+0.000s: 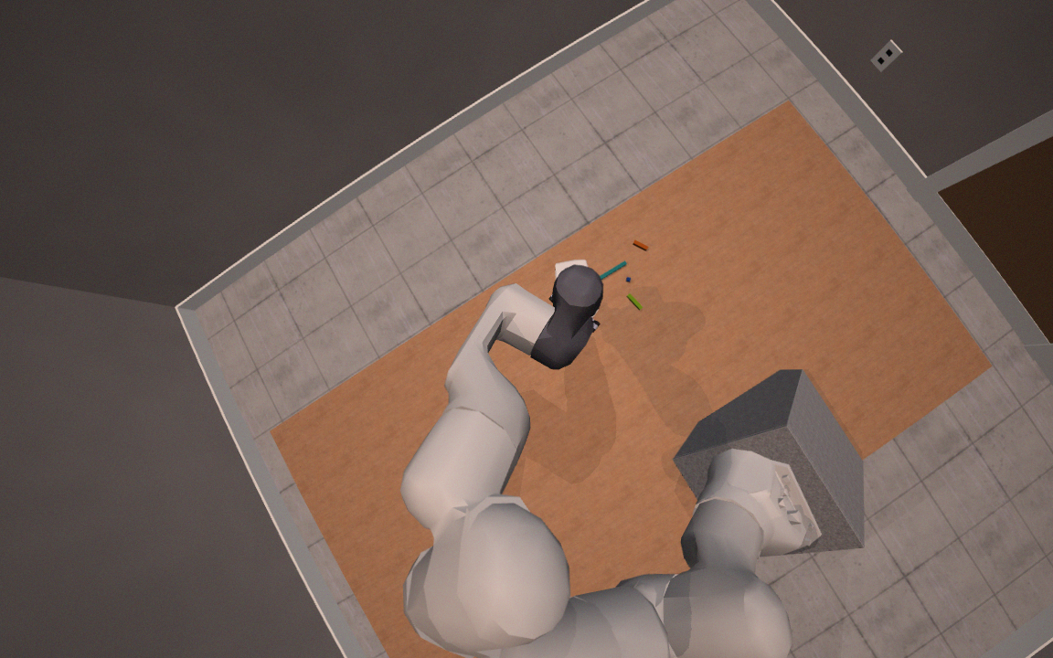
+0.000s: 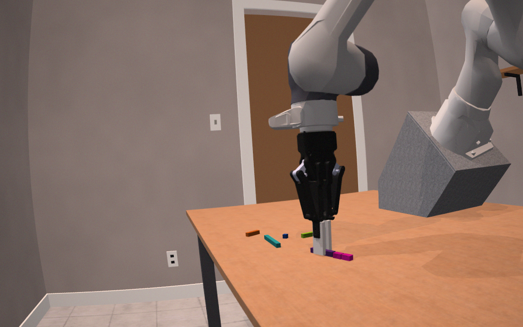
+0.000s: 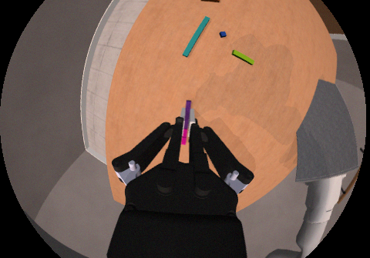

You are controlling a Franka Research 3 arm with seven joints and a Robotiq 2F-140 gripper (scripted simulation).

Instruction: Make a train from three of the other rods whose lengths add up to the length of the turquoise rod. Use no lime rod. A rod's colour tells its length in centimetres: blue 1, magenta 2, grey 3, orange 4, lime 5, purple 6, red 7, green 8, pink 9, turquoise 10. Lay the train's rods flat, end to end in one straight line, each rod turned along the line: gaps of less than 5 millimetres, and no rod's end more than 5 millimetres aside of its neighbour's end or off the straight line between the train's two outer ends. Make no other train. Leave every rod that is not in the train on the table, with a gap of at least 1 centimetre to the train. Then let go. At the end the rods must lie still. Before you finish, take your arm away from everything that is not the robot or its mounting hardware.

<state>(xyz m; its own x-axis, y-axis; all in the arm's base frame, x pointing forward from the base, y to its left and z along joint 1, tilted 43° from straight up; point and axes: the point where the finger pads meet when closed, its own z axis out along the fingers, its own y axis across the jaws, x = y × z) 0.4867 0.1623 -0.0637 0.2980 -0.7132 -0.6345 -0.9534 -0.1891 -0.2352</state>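
My gripper is now 3 cm above the purple rod. Round my hand: lime rod: 5 cm behind, 16 cm to the right, 3 cm below; then blue cube: 19 cm to the right, 3 cm below; then turquoise rod: 5 cm ahead, 16 cm to the right, 3 cm below.
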